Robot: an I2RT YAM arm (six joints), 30 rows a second.
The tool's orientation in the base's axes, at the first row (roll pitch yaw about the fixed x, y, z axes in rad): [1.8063, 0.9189, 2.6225]
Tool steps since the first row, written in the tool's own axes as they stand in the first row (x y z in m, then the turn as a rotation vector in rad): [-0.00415, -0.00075, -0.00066, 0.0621, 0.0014, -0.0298]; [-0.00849, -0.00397, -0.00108, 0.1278, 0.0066, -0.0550]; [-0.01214, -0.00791, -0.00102, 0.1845, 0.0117, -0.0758]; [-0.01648, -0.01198, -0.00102, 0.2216, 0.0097, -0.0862]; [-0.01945, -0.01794, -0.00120, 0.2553, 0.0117, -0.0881]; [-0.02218, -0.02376, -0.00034, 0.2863, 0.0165, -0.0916]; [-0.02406, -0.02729, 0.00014, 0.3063, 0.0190, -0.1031]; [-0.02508, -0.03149, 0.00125, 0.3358, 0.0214, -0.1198]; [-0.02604, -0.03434, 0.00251, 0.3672, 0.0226, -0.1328]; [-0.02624, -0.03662, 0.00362, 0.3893, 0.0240, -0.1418]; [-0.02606, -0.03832, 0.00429, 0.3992, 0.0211, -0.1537]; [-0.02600, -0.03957, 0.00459, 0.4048, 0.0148, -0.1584]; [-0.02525, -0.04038, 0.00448, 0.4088, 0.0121, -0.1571]
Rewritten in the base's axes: [0.00218, -0.00219, 0.00295, -0.0527, -0.0029, -0.0443]; [0.00598, -0.00569, 0.00456, -0.1064, 0.0010, -0.0899]; [0.01013, -0.00906, 0.00513, -0.1525, 0.0054, -0.1290]; [0.01468, -0.01275, 0.00618, -0.1776, 0.0075, -0.1582]; [0.01944, -0.01727, 0.00505, -0.1977, 0.0174, -0.1836]; [0.02466, -0.02086, 0.00366, -0.2189, 0.0269, -0.2049]; [0.02792, -0.02313, 0.00301, -0.2382, 0.0258, -0.2177]; [0.03151, -0.02506, 0.00118, -0.2659, 0.0235, -0.2374]; [0.03441, -0.02607, 0.00009, -0.2914, 0.0239, -0.2598]; [0.03649, -0.02664, -0.00126, -0.3096, 0.0246, -0.2752]; [0.03777, -0.02707, -0.00250, -0.3209, 0.0169, -0.2831]; [0.03863, -0.02756, -0.00333, -0.3234, 0.0113, -0.2906]; [0.03861, -0.02789, -0.00438, -0.3232, 0.0119, -0.2956]
